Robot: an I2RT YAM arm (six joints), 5 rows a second.
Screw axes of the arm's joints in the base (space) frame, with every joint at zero. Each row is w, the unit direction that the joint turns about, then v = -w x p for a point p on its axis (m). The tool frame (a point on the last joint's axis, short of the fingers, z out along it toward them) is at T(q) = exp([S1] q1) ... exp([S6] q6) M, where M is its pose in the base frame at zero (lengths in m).
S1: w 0 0 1 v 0 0 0
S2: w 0 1 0 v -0.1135 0 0.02
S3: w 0 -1 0 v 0.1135 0 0.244
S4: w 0 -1 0 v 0.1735 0 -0.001
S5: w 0 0 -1 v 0 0.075 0
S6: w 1 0 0 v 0 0.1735 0
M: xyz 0.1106 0 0.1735 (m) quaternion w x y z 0.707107 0 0.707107 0
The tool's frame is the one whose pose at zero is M.
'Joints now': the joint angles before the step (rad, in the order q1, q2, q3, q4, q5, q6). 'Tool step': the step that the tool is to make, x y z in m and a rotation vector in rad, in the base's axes. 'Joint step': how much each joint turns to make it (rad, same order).
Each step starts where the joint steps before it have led.
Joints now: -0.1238, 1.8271, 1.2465, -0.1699, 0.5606, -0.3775
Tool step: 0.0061, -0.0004, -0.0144, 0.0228, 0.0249, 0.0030
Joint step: -0.0003, 0.0454, 0.0103, 0.0003, -0.0160, 0.0138
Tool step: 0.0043, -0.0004, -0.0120, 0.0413, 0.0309, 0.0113
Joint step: -0.0024, 0.0376, 0.0155, -0.0229, -0.0363, 0.0182
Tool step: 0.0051, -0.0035, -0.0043, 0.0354, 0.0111, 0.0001
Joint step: -0.0091, 0.0284, 0.0300, -0.0256, -0.0313, 0.0176
